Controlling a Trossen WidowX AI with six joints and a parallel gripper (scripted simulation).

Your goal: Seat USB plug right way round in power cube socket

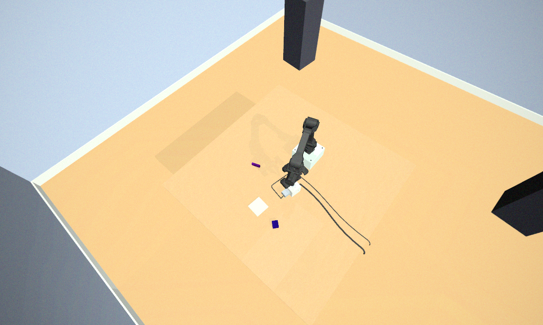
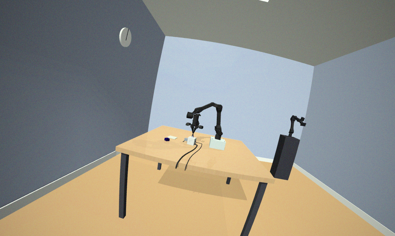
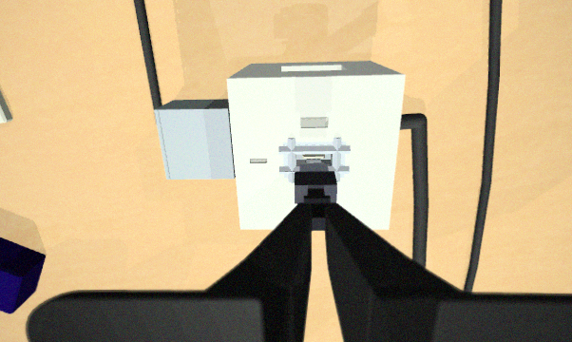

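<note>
The USB plug is 2 cm below my gripper tip. From my gripper tip the other things lie so: USB socket (6 cm below); then dark blue block (25 cm ahead, 9 cm to the left, 11 cm below); then white pad (25 cm ahead, 7 cm to the right, 12 cm below).
</note>
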